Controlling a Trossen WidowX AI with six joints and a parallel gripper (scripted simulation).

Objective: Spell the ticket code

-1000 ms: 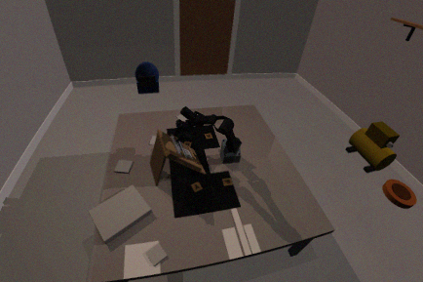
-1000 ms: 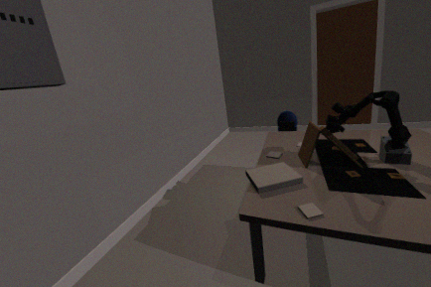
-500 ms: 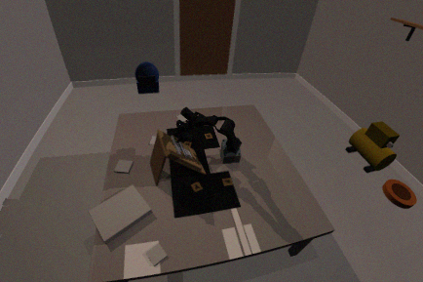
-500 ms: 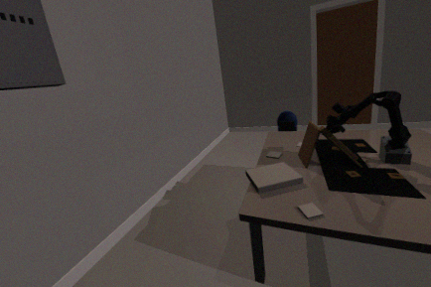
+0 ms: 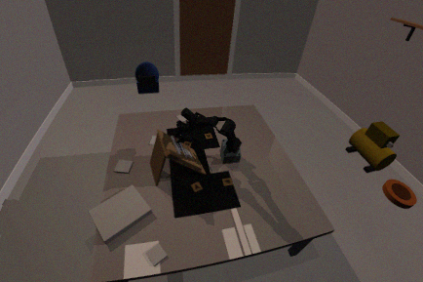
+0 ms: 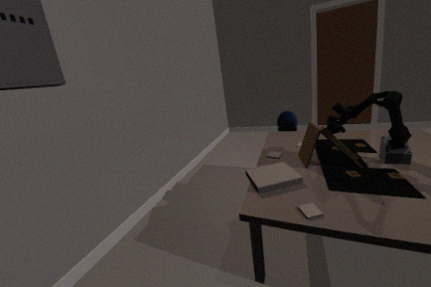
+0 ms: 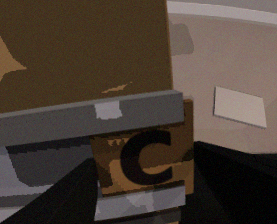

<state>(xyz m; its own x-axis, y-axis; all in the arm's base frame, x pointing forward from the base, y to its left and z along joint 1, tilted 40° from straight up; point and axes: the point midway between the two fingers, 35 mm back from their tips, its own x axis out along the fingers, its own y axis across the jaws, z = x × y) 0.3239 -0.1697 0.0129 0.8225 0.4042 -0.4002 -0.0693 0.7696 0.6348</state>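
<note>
The white ticket is 8 cm to the left of my gripper tip, 7 cm below it and 6 cm behind it. Round my gripper tip: tan letter tile: right at my gripper tip; then black mat: 16 cm below, 16 cm behind, 9 cm to the left; then pad: 37 cm ahead, 16 cm below.
</note>
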